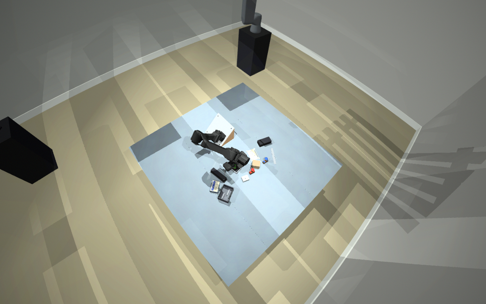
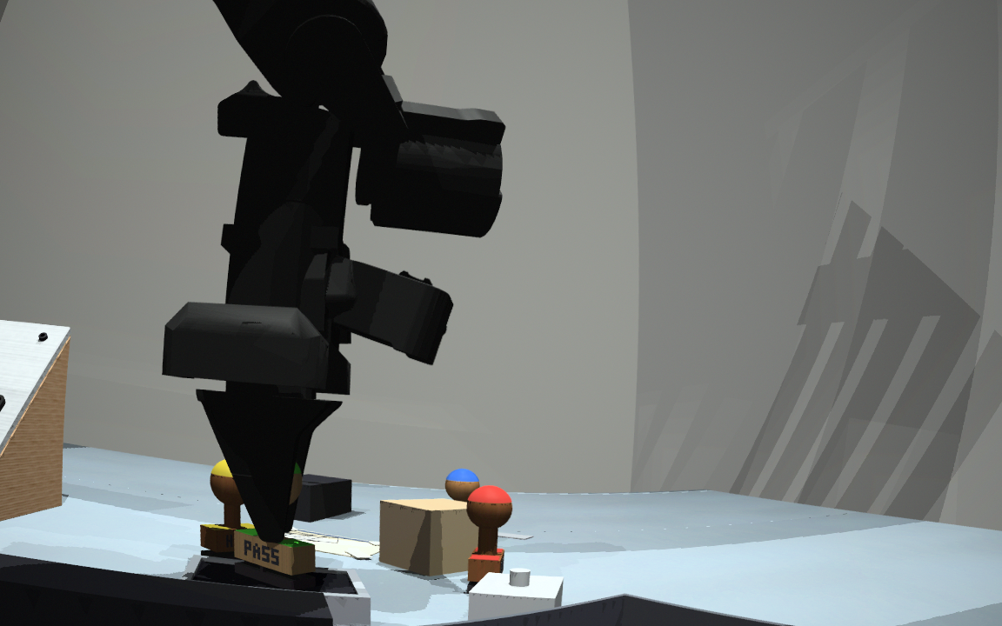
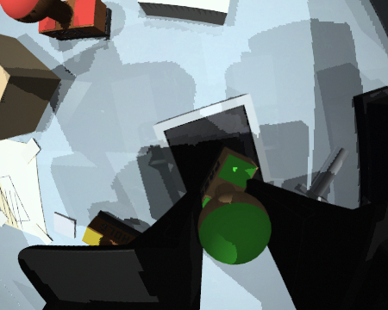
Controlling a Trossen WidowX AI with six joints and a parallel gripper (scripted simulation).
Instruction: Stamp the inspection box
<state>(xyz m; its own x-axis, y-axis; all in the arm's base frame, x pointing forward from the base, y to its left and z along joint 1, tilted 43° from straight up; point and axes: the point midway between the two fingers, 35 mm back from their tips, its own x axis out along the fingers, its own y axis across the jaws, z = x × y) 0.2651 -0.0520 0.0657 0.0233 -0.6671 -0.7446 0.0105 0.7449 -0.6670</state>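
My gripper tip is 30 mm above the dark ink pad. Round my gripper tip: grey block (120 mm ahead, 20 mm below); then yellow stamp (90 mm to the left, 40 mm behind, 20 mm below); then green-edged stamp (right at my gripper tip).
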